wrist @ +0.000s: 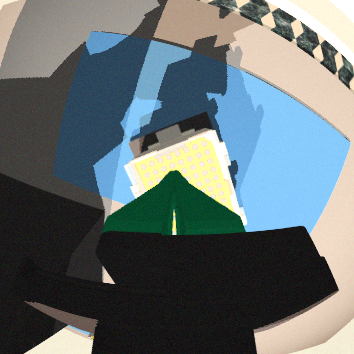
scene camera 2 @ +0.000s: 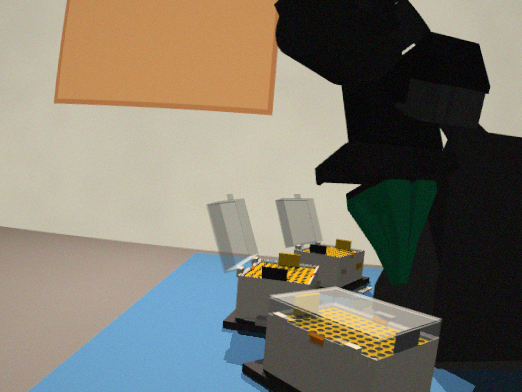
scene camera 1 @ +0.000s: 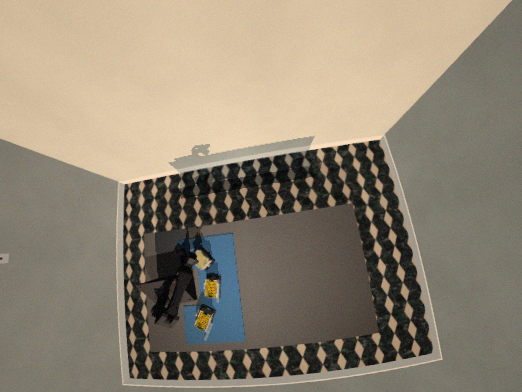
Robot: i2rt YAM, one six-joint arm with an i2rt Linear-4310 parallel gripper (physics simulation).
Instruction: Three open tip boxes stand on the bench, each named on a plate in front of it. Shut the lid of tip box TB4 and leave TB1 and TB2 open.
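Places are measured from the arm's base along level axes (x ahead, y right, z down), in centimetres.
Pixels of known places: gripper, fingertip midpoint: (wrist: pixel 173 177) (scene camera 2: pixel 399 284); arm's base, origin of the base link: (scene camera 1: pixel 163 296).
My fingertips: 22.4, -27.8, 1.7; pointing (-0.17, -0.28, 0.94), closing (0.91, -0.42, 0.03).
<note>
For each thing: its top centre in the pictures, then the offset to it from my fingertips, as dx, dy, dz. Level surfaces: height alone.
- nearest tip box, middle of its top: (scene camera 2: pixel 362 305) (wrist: pixel 179 212) (scene camera 1: pixel 198 261) +2.2, +3.7, +2.9
- middle box, middle of its top: (scene camera 2: pixel 291 267) (scene camera 1: pixel 208 288) +9.7, +23.1, +4.0
- far box, middle of its top: (scene camera 2: pixel 337 248) (scene camera 1: pixel 200 320) +3.3, +44.9, +4.0
- blue mat, its level: dz +10.6
- brown bench, its level: dz +10.9
The nearest tip box (scene camera 2: pixel 320 357) (scene camera 1: pixel 203 259) has its clear lid (scene camera 2: pixel 365 312) lying flat across its top over a yellow rack. In the wrist view, a pale box with a yellow rack (wrist: pixel 187 157) lies beyond the fingers, partly hidden by them. The middle box (scene camera 2: pixel 260 300) (scene camera 1: pixel 212 288) and the far box (scene camera 2: pixel 340 267) (scene camera 1: pixel 204 319) stand open, their clear lids (scene camera 2: pixel 232 232) (scene camera 2: pixel 298 222) upright. No name plate is readable, so I cannot tell which box is TB4. My gripper (scene camera 2: pixel 399 284) (wrist: pixel 173 177) is shut and empty, its green fingers pointing down, apart from the lids.
The boxes stand on a blue mat (scene camera 1: pixel 227 320) (scene camera 2: pixel 125 325) on the brown bench (scene camera 1: pixel 300 280). The black arm (scene camera 1: pixel 175 295) stands beside the row of boxes and casts shadows over the mat. An orange board (scene camera 2: pixel 165 55) hangs on the wall behind.
</note>
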